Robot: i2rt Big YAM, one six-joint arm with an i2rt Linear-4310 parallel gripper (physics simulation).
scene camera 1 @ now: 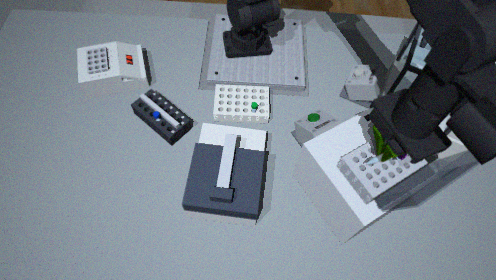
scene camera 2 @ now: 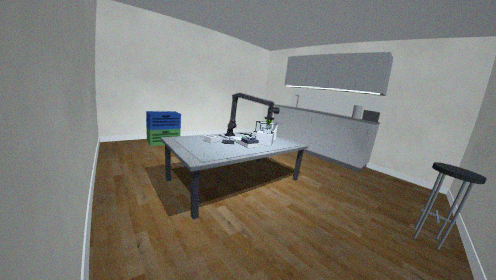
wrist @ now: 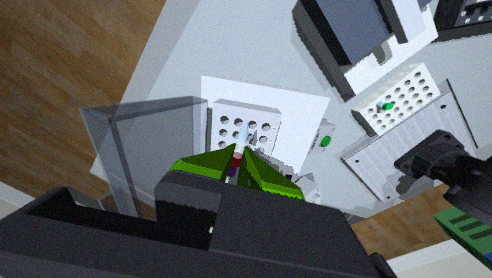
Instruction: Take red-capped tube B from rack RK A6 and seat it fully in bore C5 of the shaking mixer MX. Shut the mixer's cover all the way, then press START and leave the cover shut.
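Places are measured from the arm's base along level axes (x ahead, y left, z up), in millimetres.
Pixels of known places: gripper, between the fingertips: (scene camera 1: 382, 156) (scene camera 2: 268, 126) (wrist: 238, 150); arm's base, origin of its link: (scene camera 1: 246, 45) (scene camera 2: 229, 135) (wrist: 423, 154).
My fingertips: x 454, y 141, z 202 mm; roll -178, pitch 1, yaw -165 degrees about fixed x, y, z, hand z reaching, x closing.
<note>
Ahead of a thing's pixels: the offset from my fingertips to its top centre. "spot": to the spot under its first point.
My gripper (scene camera 1: 384, 156) (scene camera 2: 269, 122) (wrist: 238, 150) is shut on the red-capped tube {dz +8, dx +2, dy -8 mm} (scene camera 1: 371, 161) (wrist: 243, 134). The red cap shows between the green fingers in the wrist view, with the clear tapered tip pointing down over the bored block {spot: dz -48, dx +41, dy -18 mm} (scene camera 1: 369, 193) (wrist: 273, 116) of the white mixer {spot: dz -82, dx -62, dy -54 mm} (scene camera 1: 327, 150) (wrist: 300, 107). The tip looks above the bores; which bore it is over, I cannot tell. The mixer's clear cover {dz +60, dx +52, dy +56 mm} (wrist: 155, 130) stands open. A purple cap {dz -33, dx -15, dy +57 mm} (scene camera 1: 402, 156) (wrist: 231, 171) shows at the block, partly hidden by my fingers. The green button {dz -142, dx -176, dy -37 mm} (scene camera 1: 313, 117) (wrist: 325, 141) is on a small box beside the mixer.
The white rack {dz -187, dx -267, dy -181 mm} (scene camera 1: 241, 118) (wrist: 367, 122) holds a green-capped tube {dz -163, dx -235, dy -158 mm} (scene camera 1: 254, 105) (wrist: 388, 106). A dark-lidded box {dz -115, dx -91, dy -236 mm} (scene camera 1: 200, 172) (wrist: 345, 30), a black rack {spot: dz -205, dx -198, dy -332 mm} (scene camera 1: 179, 136), a white device with red display {dz -147, dx -401, dy -481 mm} (scene camera 1: 115, 50) and a knob box {spot: dz -169, dx -247, dy +102 mm} (scene camera 1: 361, 91) stand around. A dark-framed clear object {spot: dz -4, dx -213, dy +141 mm} (scene camera 1: 412, 52) is at upper right.
</note>
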